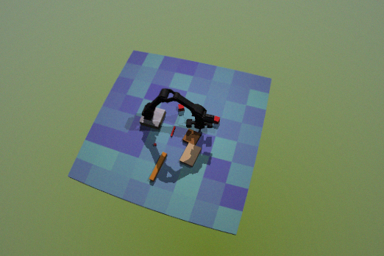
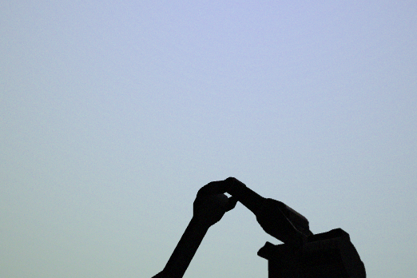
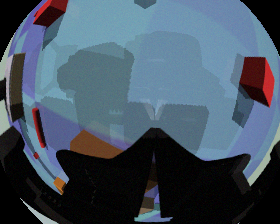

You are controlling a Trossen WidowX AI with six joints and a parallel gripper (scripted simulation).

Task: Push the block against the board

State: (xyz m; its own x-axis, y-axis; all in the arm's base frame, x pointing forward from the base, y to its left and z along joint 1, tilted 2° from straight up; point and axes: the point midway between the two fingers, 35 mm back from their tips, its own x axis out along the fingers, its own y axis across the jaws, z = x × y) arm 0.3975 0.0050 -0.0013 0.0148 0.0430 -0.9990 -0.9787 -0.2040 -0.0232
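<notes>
Right now the dark brown square block is 8 cm to the right of my gripper tip, 4 cm behind it and 1 cm above it. Also, from my gripper tip: thin red stick 19 cm behind, 7 cm to the right; tan block 22 cm to the right, 1 cm behind, 1 cm above; long orange board 36 cm to the right, 21 cm behind, 1 cm above.
</notes>
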